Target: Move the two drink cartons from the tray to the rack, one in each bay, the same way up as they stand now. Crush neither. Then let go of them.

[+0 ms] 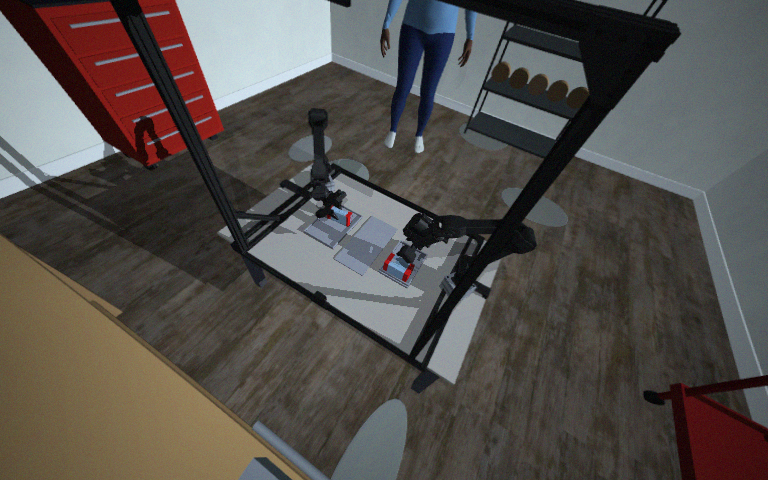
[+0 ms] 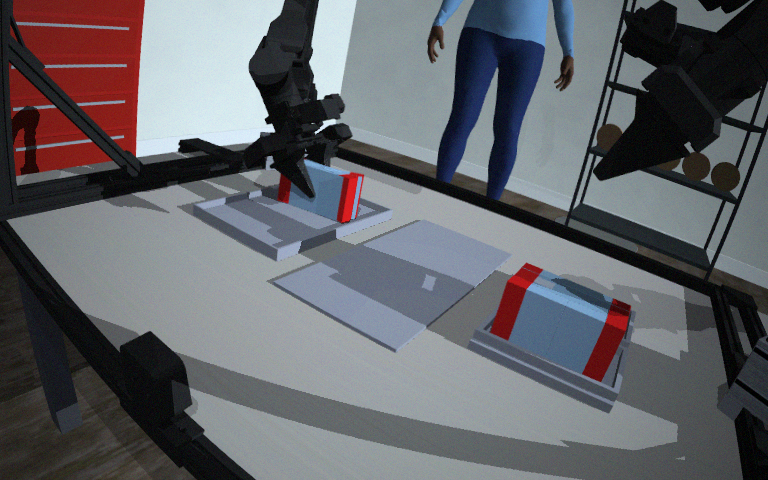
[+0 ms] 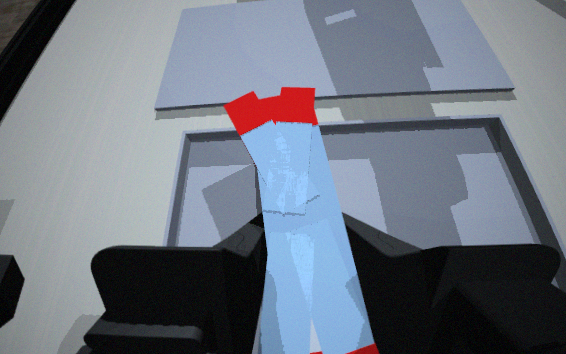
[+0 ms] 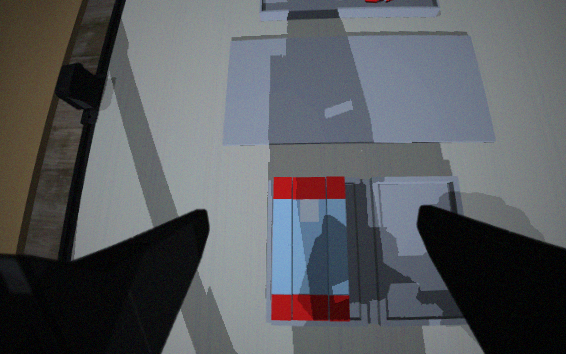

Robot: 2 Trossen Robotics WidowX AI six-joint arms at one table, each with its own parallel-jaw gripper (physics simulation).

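Places are measured from the left arm's base along level axes (x left, y up, z ahead), in centimetres.
Where they show: left gripper, fingertip midpoint: (image 1: pixel 340 217) (image 2: pixel 321 194) (image 3: pixel 300 216); right gripper, fingertip midpoint: (image 1: pixel 401 247) (image 2: pixel 601 171) (image 4: pixel 312 218).
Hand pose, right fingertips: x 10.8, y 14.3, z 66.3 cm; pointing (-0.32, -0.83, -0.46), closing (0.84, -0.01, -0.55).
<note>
After its pixels a point has its place.
One light-blue carton with red ends (image 1: pixel 339 215) @[x -1.8, y 0.7, z 29.3 cm] (image 2: pixel 325 192) @[x -1.0, y -1.2, z 30.3 cm] (image 3: pixel 327 190) @[x -1.6, y 1.8, z 29.0 cm] stands at the tray (image 2: pixel 235 233) @[x -15.0, y -4.8, z 36.8 cm] (image 3: pixel 410 123) @[x -4.8, y -4.3, z 39.3 cm] (image 4: pixel 400 12) @[x 6.3, y -4.7, z 32.7 cm]. It looks pinched and creased at its middle. My left gripper (image 1: pixel 330 212) @[x -0.9, y -2.3, z 28.3 cm] (image 3: pixel 300 216) @[x -0.9, y -2.3, z 28.3 cm] is shut on it, a finger against each side; whether it is off the tray floor I cannot tell. The other carton (image 1: pixel 398 268) @[x 10.0, y 2.3, z 69.0 cm] (image 2: pixel 560 328) @[x 9.1, y -0.1, z 69.0 cm] (image 4: pixel 282 245) @[x 9.6, y 2.2, z 68.3 cm] stands upright with straight sides in one bay of the rack (image 2: pixel 543 367) @[x 8.5, y -4.3, z 69.4 cm] (image 4: pixel 410 215) @[x 19.5, y -4.6, z 58.3 cm]; the other bay is empty. My right gripper (image 4: pixel 312 218) @[x 10.8, y 14.4, z 66.3 cm] is open and empty above the rack.
A flat grey panel (image 1: pixel 373 229) (image 2: pixel 419 237) (image 3: pixel 240 60) (image 4: pixel 425 85) lies between the tray and the rack. A black frame (image 2: pixel 481 200) @[x 33.9, y -4.2, z 22.7 cm] borders the table, with a black block (image 2: pixel 155 373) @[x -24.8, y -0.3, z 68.4 cm] on its near side. A person (image 2: pixel 498 84) stands behind.
</note>
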